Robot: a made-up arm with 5 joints. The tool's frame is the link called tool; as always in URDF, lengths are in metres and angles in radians. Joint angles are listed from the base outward.
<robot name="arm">
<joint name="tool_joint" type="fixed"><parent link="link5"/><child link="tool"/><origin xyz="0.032 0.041 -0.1" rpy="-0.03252 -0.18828 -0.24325"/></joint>
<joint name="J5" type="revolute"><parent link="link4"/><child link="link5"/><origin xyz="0.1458 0.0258 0.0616" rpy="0 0 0"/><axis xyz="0.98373 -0.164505 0.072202"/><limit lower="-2.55" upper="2.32"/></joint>
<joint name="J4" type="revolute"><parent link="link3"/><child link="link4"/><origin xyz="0.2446 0.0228 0.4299" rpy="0 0 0"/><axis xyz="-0.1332 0.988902 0.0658"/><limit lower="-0.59" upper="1.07"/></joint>
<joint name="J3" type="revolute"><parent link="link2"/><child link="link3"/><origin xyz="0.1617 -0.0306 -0.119" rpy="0 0 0"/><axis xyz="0 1 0"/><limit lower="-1.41" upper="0.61"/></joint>
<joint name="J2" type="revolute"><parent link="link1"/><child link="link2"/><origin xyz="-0.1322 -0.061 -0.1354" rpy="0 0 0"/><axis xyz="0.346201 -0.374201 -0.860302"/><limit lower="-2.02" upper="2.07"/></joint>
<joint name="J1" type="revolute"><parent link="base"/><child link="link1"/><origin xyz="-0.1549 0.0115 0.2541" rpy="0 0 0"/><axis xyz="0.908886 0.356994 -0.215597"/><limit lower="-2.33" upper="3.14"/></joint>
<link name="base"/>
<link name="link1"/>
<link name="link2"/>
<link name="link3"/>
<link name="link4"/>
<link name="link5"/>
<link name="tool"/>
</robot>
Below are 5 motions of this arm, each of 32 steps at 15 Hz.
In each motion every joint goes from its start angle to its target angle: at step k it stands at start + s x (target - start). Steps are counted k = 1, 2, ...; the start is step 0. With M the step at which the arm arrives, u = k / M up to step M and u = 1 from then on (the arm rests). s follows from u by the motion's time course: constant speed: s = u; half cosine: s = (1 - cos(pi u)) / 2; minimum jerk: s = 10 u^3 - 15 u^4 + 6 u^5.
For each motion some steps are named. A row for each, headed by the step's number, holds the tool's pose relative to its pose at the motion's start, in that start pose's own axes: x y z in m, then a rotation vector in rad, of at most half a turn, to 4 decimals.
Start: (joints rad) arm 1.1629 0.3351 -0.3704 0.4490 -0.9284
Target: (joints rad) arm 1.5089 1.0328 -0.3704 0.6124 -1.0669
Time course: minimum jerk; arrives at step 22
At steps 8, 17, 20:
8: -0.0266 -0.0458 -0.0965 0.0558 0.1927 -0.0594
17: -0.1922 -0.1006 -0.3155 0.1906 0.7153 -0.1583
20: -0.2181 -0.1018 -0.3340 0.2051 0.7756 -0.1652

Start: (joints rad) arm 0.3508 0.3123 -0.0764 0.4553 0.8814
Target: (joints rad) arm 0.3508 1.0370 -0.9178 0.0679 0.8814
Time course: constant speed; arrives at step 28
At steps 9, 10, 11, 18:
9: -0.1432 -0.0430 0.1940 0.2425 -0.4471 0.1535
10: -0.1632 -0.0502 0.2102 0.2650 -0.4992 0.1696
11: -0.1838 -0.0577 0.2251 0.2865 -0.5517 0.1856
18: -0.3410 -0.1145 0.2910 0.4089 -0.9302 0.2930

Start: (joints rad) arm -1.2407 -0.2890 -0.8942 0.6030 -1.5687
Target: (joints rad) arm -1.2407 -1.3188 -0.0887 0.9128 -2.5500
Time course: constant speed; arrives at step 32
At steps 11, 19, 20, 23, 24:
11: 0.1728 0.0886 0.1528 -0.3934 -0.5015 0.4220
19: 0.2239 0.1890 0.3297 -0.7294 -0.9451 0.6195
20: 0.2240 0.2033 0.3539 -0.7732 -1.0044 0.6371
23: 0.2148 0.2482 0.4274 -0.9063 -1.1866 0.6800
24: 0.2085 0.2636 0.4519 -0.9511 -1.2487 0.6910

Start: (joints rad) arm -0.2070 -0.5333 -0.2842 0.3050 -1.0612
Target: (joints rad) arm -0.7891 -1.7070 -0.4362 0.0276 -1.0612
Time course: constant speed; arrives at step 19
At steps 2, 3, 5, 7, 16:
2: 0.0034 0.0426 0.0589 -0.0766 -0.1110 0.0505
3: 0.0018 0.0667 0.0860 -0.1129 -0.1655 0.0784
5: -0.0076 0.1196 0.1347 -0.1816 -0.2723 0.1399
7: -0.0253 0.1773 0.1750 -0.2445 -0.3754 0.2089
16: -0.1911 0.4464 0.2346 -0.4500 -0.7717 0.6133

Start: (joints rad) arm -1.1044 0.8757 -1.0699 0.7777 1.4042
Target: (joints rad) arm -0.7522 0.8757 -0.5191 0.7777 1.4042
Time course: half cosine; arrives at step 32
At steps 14, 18, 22, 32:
14: 0.1472 -0.0491 -0.0313 -0.0656 0.0115 -0.3319
18: 0.2111 -0.0935 -0.0427 -0.0899 0.0192 -0.4940
22: 0.2630 -0.1452 -0.0511 -0.1079 0.0276 -0.6444
32: 0.3153 -0.2212 -0.0589 -0.1240 0.0398 -0.8302

